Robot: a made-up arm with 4 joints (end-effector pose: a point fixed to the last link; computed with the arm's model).
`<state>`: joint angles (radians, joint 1 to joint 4).
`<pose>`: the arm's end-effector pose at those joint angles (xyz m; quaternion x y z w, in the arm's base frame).
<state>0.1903 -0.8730 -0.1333 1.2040</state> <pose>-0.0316 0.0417 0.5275 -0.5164 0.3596 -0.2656 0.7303</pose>
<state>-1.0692 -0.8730 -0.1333 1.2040</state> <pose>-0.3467 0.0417 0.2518 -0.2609 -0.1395 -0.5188 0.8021</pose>
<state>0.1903 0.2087 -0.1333 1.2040</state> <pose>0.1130 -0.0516 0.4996 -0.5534 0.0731 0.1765 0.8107</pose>
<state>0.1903 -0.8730 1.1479 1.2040</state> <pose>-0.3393 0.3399 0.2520 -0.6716 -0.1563 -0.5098 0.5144</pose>
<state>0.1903 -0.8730 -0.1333 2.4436</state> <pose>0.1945 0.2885 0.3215 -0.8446 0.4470 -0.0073 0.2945</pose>
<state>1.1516 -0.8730 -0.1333 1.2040</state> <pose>0.2721 0.0417 0.4021 -0.5807 0.6566 0.0032 0.4813</pose>
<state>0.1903 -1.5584 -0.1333 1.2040</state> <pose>-0.0453 0.1547 0.5301 -0.4141 0.4922 -0.5140 0.5674</pose>
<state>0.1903 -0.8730 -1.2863 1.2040</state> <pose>0.1800 -0.2679 0.2534 -0.1980 0.7071 0.0480 0.6772</pose>
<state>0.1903 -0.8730 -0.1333 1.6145</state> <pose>0.0718 0.1304 0.5065 -0.6544 0.4062 -0.1868 0.6098</pose>
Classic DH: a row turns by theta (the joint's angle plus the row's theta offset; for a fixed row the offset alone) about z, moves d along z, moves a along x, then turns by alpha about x. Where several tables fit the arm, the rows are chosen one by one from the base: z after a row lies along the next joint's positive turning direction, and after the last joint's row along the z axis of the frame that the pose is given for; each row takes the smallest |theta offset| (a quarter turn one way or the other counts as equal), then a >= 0, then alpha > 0; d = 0 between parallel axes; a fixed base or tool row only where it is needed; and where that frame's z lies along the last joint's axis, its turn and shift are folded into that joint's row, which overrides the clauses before.
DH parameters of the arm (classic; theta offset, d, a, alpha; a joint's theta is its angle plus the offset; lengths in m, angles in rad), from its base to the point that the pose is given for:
base (fixed): 0 0.1735 0 -1.5708
joint 1: 0 0.1177 0.0533 1.5708
joint 2: 0 -0.0837 -0.0131 1.5708
joint 3: 1.5708 0.0982 0.0864 -1.5708
joint 4: -1.5708 0.0822 0.3335 -1.5708
tool (fixed): 1.5708 0.0568 0 0

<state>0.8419 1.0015 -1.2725 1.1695</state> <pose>0.3509 0.3259 -0.0438 -0.3234 0.3782 0.8128 0.3028</pose>
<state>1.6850 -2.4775 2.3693 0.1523</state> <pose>-0.2622 0.5027 0.3395 -0.8695 -0.1407 0.4071 0.2416</pose>
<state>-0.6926 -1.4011 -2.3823 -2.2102</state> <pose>-0.0126 0.2271 0.3305 -0.7428 -0.2375 0.5205 0.3478</pose>
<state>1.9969 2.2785 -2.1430 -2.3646</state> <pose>0.0547 -0.0433 0.0830 0.2104 -0.9775 -0.0033 0.0145</pose>
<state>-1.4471 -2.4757 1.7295 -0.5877</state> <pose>0.1262 0.4067 -0.0820 -0.1290 -0.5838 -0.8009 0.0330</pose>
